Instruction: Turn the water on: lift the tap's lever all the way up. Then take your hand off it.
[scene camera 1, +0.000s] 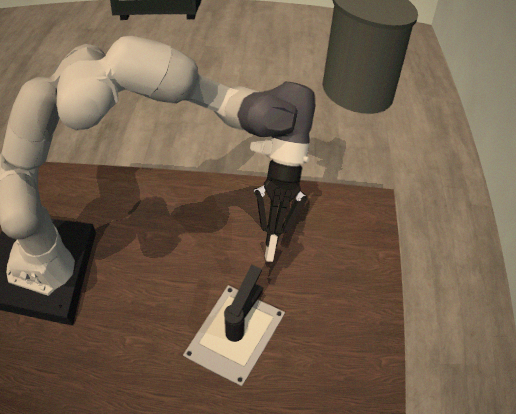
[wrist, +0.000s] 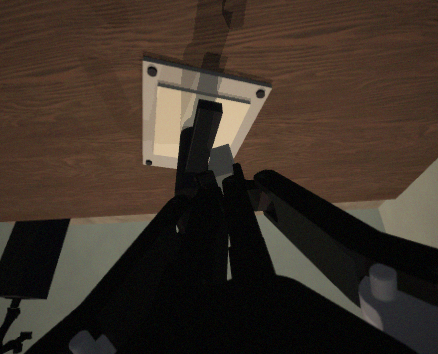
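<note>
The black tap stands on a pale plate (scene camera 1: 217, 363) (wrist: 149, 117) with dark corner bolts. Its round body (scene camera 1: 234, 327) is upright. The long flat lever (scene camera 1: 247, 290) (wrist: 204, 137) slopes up from the top of the body, with its free end raised above the shorter spout (scene camera 1: 257, 296). My gripper (scene camera 1: 271, 248) (wrist: 224, 160) is shut and empty, pointing down. In the scene view its pale fingertips are beyond the lever's free end, with a visible gap between them. In the wrist view the fingertips overlap the area beside the lever and hide part of the tap's lower end.
The plate lies on a brown wooden table (scene camera 1: 330, 310) (wrist: 340, 110). The arm's black base plate (scene camera 1: 82, 270) is at the left. A dark grey bin (scene camera 1: 367, 62) stands on the floor behind the table. A dark piece of furniture (scene camera 1: 155, 6) is at the back.
</note>
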